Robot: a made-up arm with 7 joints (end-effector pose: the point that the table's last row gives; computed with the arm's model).
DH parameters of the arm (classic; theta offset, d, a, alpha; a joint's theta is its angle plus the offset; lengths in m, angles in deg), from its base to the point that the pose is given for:
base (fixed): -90 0.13 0.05 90
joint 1: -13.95 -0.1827 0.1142 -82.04
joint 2: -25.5 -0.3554 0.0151 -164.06
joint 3: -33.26 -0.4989 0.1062 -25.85
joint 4: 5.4 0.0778 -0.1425 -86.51
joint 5: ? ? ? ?
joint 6: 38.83 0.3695 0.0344 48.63
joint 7: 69.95 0.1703 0.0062 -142
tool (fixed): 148.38 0.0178 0 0
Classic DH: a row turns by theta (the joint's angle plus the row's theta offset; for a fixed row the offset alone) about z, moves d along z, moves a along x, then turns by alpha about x.
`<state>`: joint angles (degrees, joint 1 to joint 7).
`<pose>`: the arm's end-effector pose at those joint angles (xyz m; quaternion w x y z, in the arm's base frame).
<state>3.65 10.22 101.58 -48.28 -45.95 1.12 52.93</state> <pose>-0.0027 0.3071 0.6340 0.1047 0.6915 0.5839 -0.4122</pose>
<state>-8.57 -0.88 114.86 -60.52 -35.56 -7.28 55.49</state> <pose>0.1499 0.2526 0.6990 0.0362 -0.7688 -0.4845 0.4159</pose>
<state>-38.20 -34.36 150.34 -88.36 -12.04 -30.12 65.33</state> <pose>0.6550 -0.1560 0.5966 0.4507 -0.7045 -0.1428 0.5293</pose>
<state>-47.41 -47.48 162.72 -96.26 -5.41 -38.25 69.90</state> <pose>0.7704 -0.3185 0.3870 0.5560 -0.5807 -0.0211 0.5943</pose>
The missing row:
joint 5: -85.93 0.3218 0.07 90
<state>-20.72 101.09 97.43 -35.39 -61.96 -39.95 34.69</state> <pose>-0.2449 -0.5242 0.4016 0.2216 0.6378 0.7277 -0.1213</pose>
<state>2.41 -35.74 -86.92 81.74 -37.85 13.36 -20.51</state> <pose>0.2938 0.5094 0.0093 0.6487 0.2793 -0.1376 -0.6944</pose>
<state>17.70 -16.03 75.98 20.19 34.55 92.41 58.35</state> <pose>0.5799 0.2516 -0.0755 0.6693 -0.0373 -0.6456 0.3659</pose>
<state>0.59 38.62 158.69 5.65 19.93 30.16 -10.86</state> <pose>0.6725 -0.0339 0.1653 0.1239 -0.1876 -0.4672 0.8551</pose>
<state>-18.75 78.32 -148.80 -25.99 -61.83 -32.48 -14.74</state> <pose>0.3193 -0.6178 0.4857 0.4959 -0.4095 0.0605 0.7634</pose>
